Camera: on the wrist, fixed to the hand. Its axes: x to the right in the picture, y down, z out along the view.
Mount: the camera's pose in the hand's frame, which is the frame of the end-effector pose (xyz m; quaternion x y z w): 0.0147 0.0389 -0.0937 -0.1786 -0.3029 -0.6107 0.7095
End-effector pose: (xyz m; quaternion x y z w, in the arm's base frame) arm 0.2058 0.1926 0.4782 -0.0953 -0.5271 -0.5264 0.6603
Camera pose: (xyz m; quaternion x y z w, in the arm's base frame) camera 0.2910 0.1367 0.4667 0.0231 0.5382 0.8420 0.0297
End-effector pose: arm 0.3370 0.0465 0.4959 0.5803 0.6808 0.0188 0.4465
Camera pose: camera 0.3091 0.1172 0.5647 -0.0781 0.6988 -0.3135 0.6381
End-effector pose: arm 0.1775 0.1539 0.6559 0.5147 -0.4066 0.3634 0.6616
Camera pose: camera 0.1638 0.2543 0.6712 0.6054 -0.2395 -0.3747 0.6601
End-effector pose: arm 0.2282 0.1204 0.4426 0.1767 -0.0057 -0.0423 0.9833
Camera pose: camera 0.2485 0.1880 0.3682 -0.0596 -0.1864 -0.6851 0.7017
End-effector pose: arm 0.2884 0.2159 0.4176 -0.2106 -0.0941 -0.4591 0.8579
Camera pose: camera 0.3258 0.1820 0.3284 -0.3842 -0.3732 -0.8027 0.2622
